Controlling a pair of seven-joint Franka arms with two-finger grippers.
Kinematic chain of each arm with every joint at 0, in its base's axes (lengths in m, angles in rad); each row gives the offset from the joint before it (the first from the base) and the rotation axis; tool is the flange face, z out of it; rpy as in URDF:
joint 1: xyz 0 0 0.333 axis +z
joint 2: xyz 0 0 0 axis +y
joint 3: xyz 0 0 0.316 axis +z
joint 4: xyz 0.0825 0 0 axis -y
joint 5: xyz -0.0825 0 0.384 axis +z
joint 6: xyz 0 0 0 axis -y
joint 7: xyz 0.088 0 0 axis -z
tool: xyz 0 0 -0.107 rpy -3.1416 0 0
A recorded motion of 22 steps. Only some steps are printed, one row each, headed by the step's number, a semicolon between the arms.
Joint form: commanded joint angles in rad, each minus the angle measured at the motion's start. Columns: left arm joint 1, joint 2, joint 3, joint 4, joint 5, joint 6, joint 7; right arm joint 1, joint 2, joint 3, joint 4, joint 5, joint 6, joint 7.
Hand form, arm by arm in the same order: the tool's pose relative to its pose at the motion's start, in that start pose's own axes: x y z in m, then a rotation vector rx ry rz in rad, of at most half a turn. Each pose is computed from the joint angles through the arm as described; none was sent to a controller.
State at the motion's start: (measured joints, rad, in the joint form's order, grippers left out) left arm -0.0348 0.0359 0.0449 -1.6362 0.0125 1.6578 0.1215; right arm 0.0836 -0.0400 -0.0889 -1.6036 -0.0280 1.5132 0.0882
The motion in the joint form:
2: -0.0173 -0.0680 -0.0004 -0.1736 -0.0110 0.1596 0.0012; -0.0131 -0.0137 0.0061 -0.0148 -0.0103 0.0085 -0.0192
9: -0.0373 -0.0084 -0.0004 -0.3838 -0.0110 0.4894 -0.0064; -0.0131 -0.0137 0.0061 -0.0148 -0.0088 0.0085 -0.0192
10: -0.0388 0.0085 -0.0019 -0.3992 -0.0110 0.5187 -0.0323; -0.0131 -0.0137 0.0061 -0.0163 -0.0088 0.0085 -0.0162
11: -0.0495 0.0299 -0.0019 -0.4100 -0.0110 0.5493 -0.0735; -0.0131 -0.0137 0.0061 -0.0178 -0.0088 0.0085 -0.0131
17: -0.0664 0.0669 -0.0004 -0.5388 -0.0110 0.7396 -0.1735; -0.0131 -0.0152 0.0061 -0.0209 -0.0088 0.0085 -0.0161
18: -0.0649 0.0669 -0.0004 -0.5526 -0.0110 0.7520 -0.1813; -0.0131 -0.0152 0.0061 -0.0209 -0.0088 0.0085 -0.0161
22: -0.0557 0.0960 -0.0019 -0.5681 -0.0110 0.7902 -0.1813; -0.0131 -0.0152 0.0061 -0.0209 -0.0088 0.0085 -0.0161
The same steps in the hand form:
2: -0.0116 0.0122 0.0310 -0.0075 0.0554 0.0178; -0.0031 0.0054 -0.0008 -0.0085 0.0079 -0.0118
9: 0.0023 0.0241 0.1345 0.0005 0.1150 0.0302; -0.0031 0.0052 -0.0008 -0.0070 0.0077 -0.0119
10: 0.0041 0.0259 0.1485 -0.0007 0.1120 0.0075; -0.0031 0.0052 -0.0001 -0.0071 0.0063 -0.0089
11: 0.0074 0.0321 0.1627 -0.0026 0.1105 -0.0229; -0.0031 0.0052 0.0006 -0.0072 0.0048 -0.0059
17: -0.0034 0.0423 0.2240 -0.0072 0.1349 -0.1070; -0.0036 0.0053 0.0013 -0.0072 0.0032 -0.0089
18: -0.0061 0.0417 0.2289 -0.0076 0.1335 -0.1163; -0.0036 0.0053 0.0013 -0.0072 0.0032 -0.0089
22: -0.0067 0.0377 0.2482 -0.0062 0.1271 -0.1237; -0.0036 0.0053 0.0013 -0.0072 0.0032 -0.0089

